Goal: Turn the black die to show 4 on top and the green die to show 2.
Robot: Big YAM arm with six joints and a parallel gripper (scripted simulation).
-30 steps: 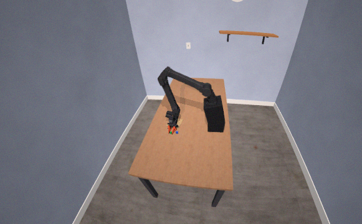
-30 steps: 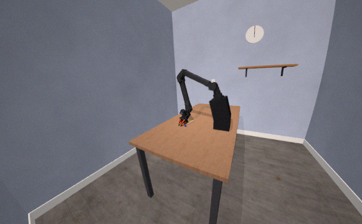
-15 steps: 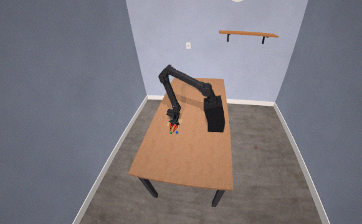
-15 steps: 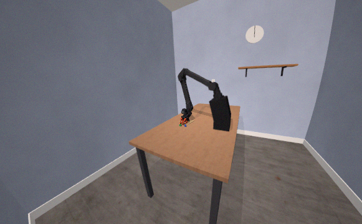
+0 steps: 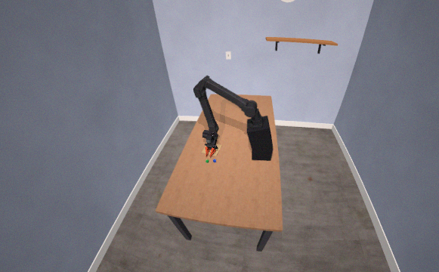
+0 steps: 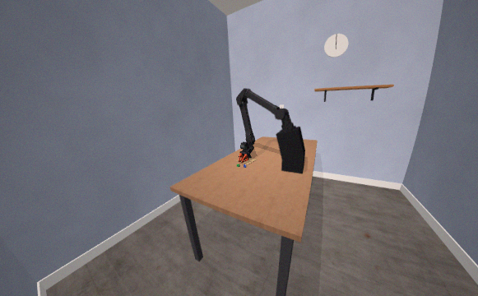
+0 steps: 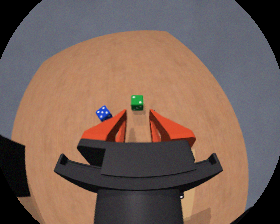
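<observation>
Now: the green die 40 mm to the left of my hand and 20 mm below it. Also, from my hand: black die 50 mm ahead, 110 mm to the right, 20 mm below; then blue die 60 mm behind, 10 mm to the left, 20 mm below; then tan mat 20 mm ahead, 110 mm to the right, 30 mm below.
</observation>
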